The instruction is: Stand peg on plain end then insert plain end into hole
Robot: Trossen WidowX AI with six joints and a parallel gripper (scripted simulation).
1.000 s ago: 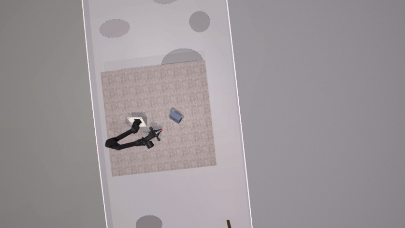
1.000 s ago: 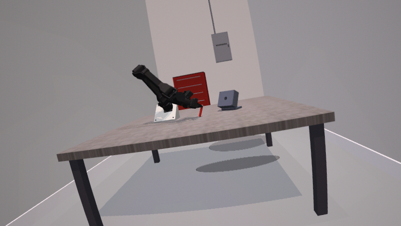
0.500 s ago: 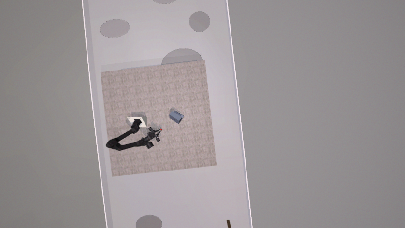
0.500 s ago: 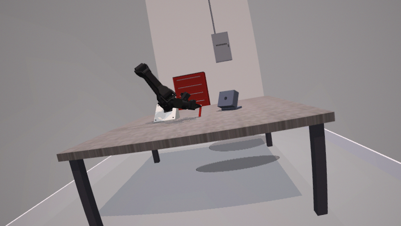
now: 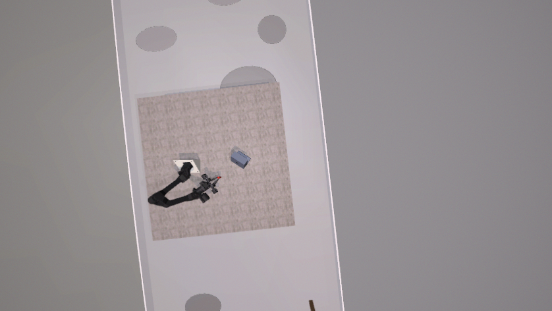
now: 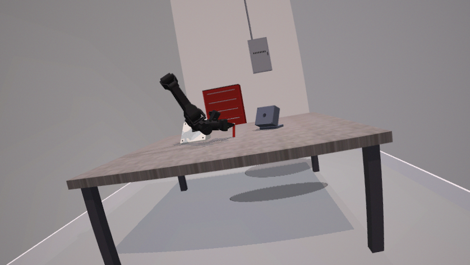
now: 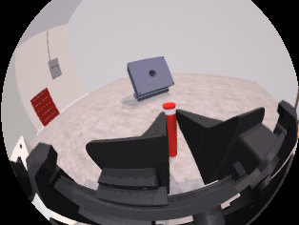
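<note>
The red peg is 1 cm below my gripper tip. The rest, counted from my gripper tip: sloped panel 18 cm ahead, 14 cm to the left.
</note>
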